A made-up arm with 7 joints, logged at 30 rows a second.
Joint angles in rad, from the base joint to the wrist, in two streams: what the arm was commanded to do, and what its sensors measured. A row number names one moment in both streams.
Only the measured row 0 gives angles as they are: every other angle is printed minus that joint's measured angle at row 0.
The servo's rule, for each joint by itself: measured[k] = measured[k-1] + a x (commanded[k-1-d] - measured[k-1]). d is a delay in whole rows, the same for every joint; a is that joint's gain. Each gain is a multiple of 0.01, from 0.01 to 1. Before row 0 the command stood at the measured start. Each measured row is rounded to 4 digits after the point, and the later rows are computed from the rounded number. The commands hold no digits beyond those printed.
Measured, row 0:
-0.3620, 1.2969, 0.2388, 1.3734, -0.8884, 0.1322, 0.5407
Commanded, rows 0 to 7:
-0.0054, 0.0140, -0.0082, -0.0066, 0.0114, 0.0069, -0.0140
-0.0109, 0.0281, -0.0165, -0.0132, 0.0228, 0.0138, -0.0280
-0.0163, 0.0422, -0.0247, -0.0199, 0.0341, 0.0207, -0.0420
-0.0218, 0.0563, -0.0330, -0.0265, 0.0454, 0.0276, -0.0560
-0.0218, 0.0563, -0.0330, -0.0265, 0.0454, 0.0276, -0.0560
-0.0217, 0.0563, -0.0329, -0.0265, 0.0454, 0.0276, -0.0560
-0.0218, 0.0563, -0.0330, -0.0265, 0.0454, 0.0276, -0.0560
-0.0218, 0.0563, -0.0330, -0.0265, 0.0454, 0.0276, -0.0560
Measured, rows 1 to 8:
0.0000, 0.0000, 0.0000, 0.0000, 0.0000, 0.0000, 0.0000
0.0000, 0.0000, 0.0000, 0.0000, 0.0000, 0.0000, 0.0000
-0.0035, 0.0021, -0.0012, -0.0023, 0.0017, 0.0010, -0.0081
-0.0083, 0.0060, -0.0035, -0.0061, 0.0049, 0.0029, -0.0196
-0.0135, 0.0114, -0.0067, -0.0109, 0.0093, 0.0056, -0.0326
-0.0189, 0.0181, -0.0106, -0.0164, 0.0147, 0.0089, -0.0462
-0.0208, 0.0238, -0.0140, -0.0199, 0.0193, 0.0117, -0.0519
-0.0214, 0.0287, -0.0168, -0.0222, 0.0232, 0.0141, -0.0543
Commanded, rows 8 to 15:
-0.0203, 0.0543, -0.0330, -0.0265, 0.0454, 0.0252, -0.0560
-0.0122, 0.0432, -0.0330, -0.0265, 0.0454, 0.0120, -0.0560
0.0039, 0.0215, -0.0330, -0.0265, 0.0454, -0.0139, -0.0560
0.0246, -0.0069, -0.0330, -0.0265, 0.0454, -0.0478, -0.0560
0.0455, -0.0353, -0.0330, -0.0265, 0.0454, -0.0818, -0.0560
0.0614, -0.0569, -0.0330, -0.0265, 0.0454, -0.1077, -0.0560
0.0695, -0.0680, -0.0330, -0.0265, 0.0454, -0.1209, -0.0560
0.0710, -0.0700, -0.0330, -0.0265, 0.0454, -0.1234, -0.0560
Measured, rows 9 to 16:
-0.0217, 0.0328, -0.0192, -0.0237, 0.0265, 0.0161, -0.0553
-0.0218, 0.0363, -0.0213, -0.0247, 0.0293, 0.0178, -0.0557
-0.0208, 0.0390, -0.0231, -0.0253, 0.0317, 0.0189, -0.0559
-0.0152, 0.0396, -0.0246, -0.0257, 0.0338, 0.0179, -0.0560
-0.0028, 0.0369, -0.0259, -0.0260, 0.0355, 0.0131, -0.0560
0.0150, 0.0303, -0.0270, -0.0262, 0.0370, 0.0040, -0.0560
0.0348, 0.0205, -0.0279, -0.0263, 0.0383, -0.0089, -0.0560
0.0521, 0.0089, -0.0287, -0.0264, 0.0394, -0.0237, -0.0560

